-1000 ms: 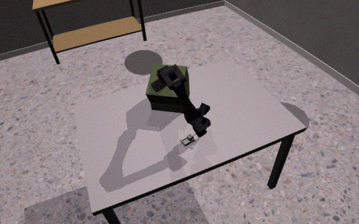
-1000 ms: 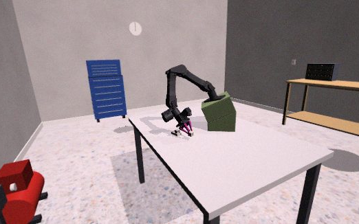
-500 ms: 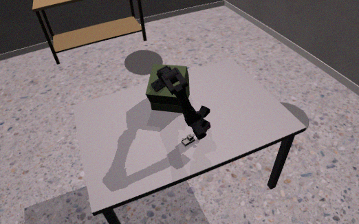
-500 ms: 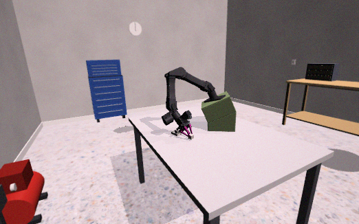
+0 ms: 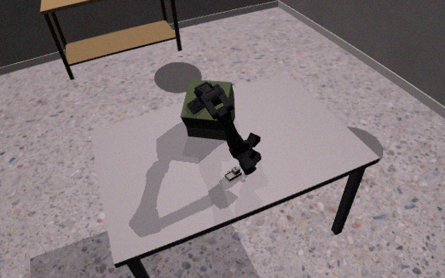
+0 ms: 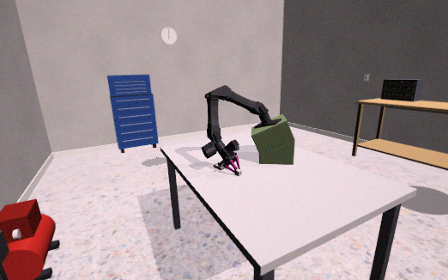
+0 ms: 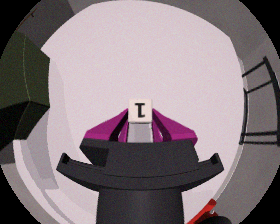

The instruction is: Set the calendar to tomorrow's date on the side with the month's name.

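The white cube lies 10 mm to the left of my hand and 10 mm below it. From my hand the other things lie so: calendar tray (150 mm to the right, 20 mm below).
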